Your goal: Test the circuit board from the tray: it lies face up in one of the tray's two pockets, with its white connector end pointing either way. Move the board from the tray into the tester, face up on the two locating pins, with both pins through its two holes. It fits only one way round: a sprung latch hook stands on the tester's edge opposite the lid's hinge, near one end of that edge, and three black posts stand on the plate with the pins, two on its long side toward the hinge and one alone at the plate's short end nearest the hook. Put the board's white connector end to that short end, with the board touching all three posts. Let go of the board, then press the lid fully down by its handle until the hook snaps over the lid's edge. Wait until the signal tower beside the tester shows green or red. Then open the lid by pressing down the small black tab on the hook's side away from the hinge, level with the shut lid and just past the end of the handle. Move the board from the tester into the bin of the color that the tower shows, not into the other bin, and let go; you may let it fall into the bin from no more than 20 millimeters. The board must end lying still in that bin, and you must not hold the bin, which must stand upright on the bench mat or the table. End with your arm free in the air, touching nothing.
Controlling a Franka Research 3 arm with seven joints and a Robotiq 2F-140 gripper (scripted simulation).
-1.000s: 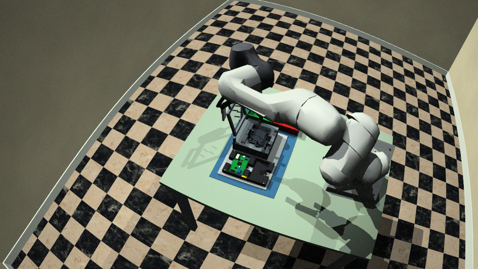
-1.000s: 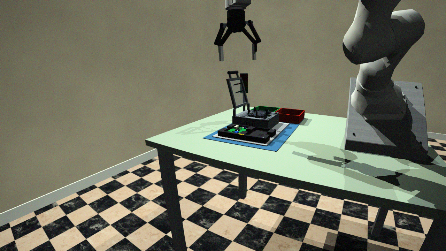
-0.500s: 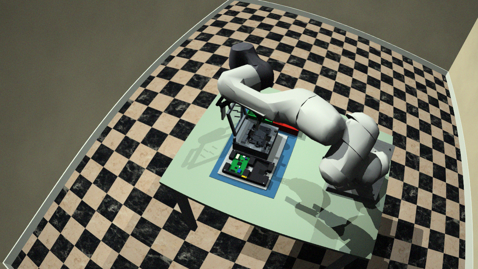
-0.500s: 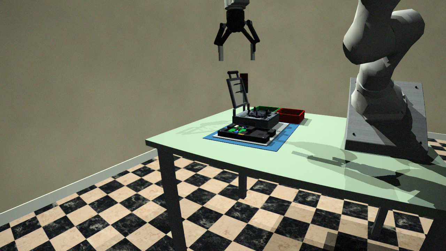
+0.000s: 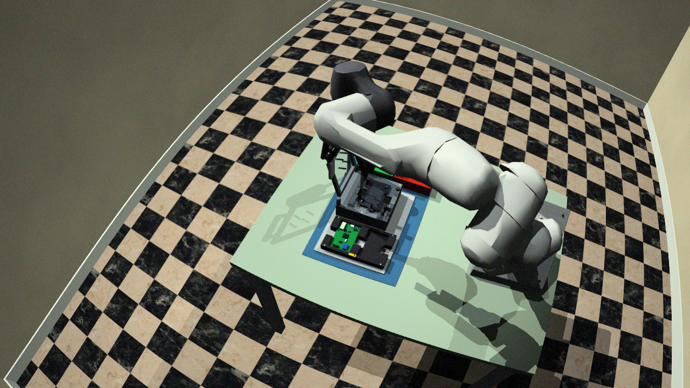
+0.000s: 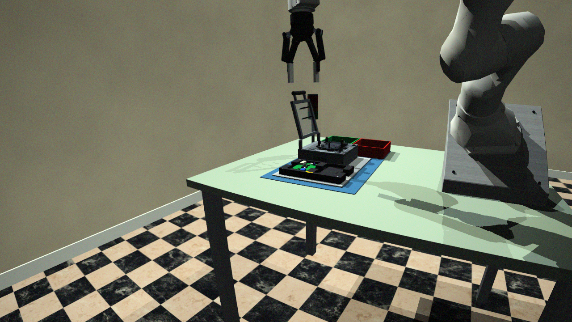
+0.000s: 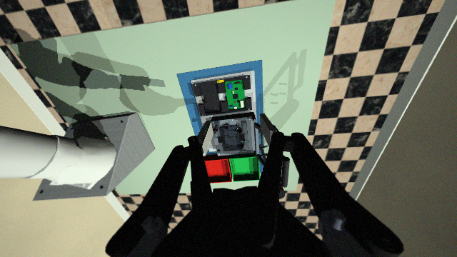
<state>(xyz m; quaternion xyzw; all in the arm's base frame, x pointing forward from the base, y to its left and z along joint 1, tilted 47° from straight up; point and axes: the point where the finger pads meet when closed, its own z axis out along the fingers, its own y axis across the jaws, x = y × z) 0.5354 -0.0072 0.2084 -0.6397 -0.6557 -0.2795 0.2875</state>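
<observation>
The green circuit board lies 31 cm below my hand. From my hand the other things lie so: tester plate 3 cm behind, 16 cm to the right, 26 cm below; then tester lid 9 cm ahead, 17 cm to the right, 15 cm below; then green bin 1 cm ahead, 37 cm to the right, 32 cm below.
</observation>
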